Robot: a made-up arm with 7 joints. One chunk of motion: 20 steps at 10 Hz.
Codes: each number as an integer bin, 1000 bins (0 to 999) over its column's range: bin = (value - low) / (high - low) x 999, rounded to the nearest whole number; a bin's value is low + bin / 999 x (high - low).
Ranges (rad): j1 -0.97..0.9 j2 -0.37..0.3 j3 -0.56..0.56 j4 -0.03..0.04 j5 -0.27..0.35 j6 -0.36..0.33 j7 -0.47..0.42
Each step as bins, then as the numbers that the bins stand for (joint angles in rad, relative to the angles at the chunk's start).
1 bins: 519 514 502 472 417 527 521
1 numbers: 0.0015 -0.0253 0.0028 0.0031 -0.0112 0.0040 -0.0058
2 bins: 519 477 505 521 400 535 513
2 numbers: 0.0015 -0.0501 0.0062 0.0065 -0.0218 0.0095 -0.0130
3 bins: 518 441 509 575 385 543 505
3 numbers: -0.0004 -0.0742 0.0107 0.0103 -0.0311 0.0150 -0.0201
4 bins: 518 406 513 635 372 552 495
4 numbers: -0.0004 -0.0977 0.0151 0.0145 -0.0391 0.0213 -0.0290
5 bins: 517 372 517 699 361 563 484
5 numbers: -0.0022 -0.1205 0.0196 0.0190 -0.0460 0.0289 -0.0388
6 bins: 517 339 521 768 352 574 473
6 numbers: -0.0022 -0.1426 0.0241 0.0238 -0.0515 0.0365 -0.0486
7 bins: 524 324 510 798 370 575 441
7 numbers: 0.0109 -0.1527 0.0118 0.0259 -0.0404 0.0371 -0.0771
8 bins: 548 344 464 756 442 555 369
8 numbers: 0.0558 -0.1393 -0.0398 0.0230 0.0043 0.0233 -0.1413
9 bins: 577 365 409 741 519 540 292
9 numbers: 0.1101 -0.1252 -0.1015 0.0219 0.0521 0.0130 -0.2099
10 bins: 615 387 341 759 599 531 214
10 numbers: 0.1812 -0.1105 -0.1777 0.0232 0.1018 0.0068 -0.2793
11 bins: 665 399 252 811 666 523 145
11 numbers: 0.2748 -0.1024 -0.2775 0.0268 0.1433 0.0012 -0.3408
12 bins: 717 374 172 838 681 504 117
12 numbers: 0.3721 -0.1192 -0.3672 0.0287 0.1526 -0.0119 -0.3658
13 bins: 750 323 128 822 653 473 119
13 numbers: 0.4339 -0.1534 -0.4165 0.0276 0.1353 -0.0333 -0.3640
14 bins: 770 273 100 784 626 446 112
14 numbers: 0.4713 -0.1869 -0.4479 0.0249 0.1185 -0.0520 -0.3702
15 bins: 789 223 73 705 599 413 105
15 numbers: 0.5069 -0.2204 -0.4782 0.0194 0.1018 -0.0747 -0.3765
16 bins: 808 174 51 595 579 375 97
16 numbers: 0.5425 -0.2533 -0.5028 0.0117 0.0893 -0.1010 -0.3836
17 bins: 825 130 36 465 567 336 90
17 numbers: 0.5743 -0.2828 -0.5196 0.0026 0.0819 -0.1279 -0.3898
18 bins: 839 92 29 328 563 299 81
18 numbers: 0.6005 -0.3083 -0.5275 -0.0070 0.0794 -0.1535 -0.3978
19 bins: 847 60 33 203 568 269 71
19 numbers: 0.6155 -0.3298 -0.5230 -0.0158 0.0825 -0.1742 -0.4067
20 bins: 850 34 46 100 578 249 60
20 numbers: 0.6211 -0.3472 -0.5084 -0.0230 0.0887 -0.1880 -0.4165
